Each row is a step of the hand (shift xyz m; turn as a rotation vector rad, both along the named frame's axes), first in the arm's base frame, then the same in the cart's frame.
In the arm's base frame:
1: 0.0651 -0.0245 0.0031 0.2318 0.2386 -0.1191
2: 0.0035 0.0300 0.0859 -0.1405 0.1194 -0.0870
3: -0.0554 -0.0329 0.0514 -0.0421 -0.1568 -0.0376
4: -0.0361 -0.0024 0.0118 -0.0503 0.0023 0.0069
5: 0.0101 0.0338 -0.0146 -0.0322 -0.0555 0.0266
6: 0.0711 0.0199 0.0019 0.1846 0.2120 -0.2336
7: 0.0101 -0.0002 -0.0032 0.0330 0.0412 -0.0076
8: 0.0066 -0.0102 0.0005 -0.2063 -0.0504 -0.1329
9: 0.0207 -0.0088 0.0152 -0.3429 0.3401 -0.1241
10: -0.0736 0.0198 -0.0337 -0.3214 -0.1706 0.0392
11: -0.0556 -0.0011 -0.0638 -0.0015 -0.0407 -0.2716
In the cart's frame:
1: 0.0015 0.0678 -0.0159 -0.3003 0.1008 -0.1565
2: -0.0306 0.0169 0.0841 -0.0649 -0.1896 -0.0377
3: 0.0487 -0.0256 0.0614 0.1624 0.0021 -0.0374
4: 0.0141 -0.0287 0.0206 0.0144 -0.0445 0.0200
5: -0.0350 -0.0057 -0.0140 0.0627 -0.0041 0.0297
6: -0.0424 0.0586 -0.0152 -0.2580 0.0354 -0.2564
7: -0.0031 0.0084 -0.0057 -0.0497 0.0146 -0.0127
8: 0.0074 0.0094 -0.0020 0.1177 -0.2070 -0.0779
9: 0.0012 0.0257 0.0085 -0.2056 -0.4543 -0.0033
10: 0.0062 -0.0823 -0.0117 0.2669 -0.2257 0.1083
11: 0.0203 -0.0674 -0.0470 0.0426 -0.0622 -0.2641

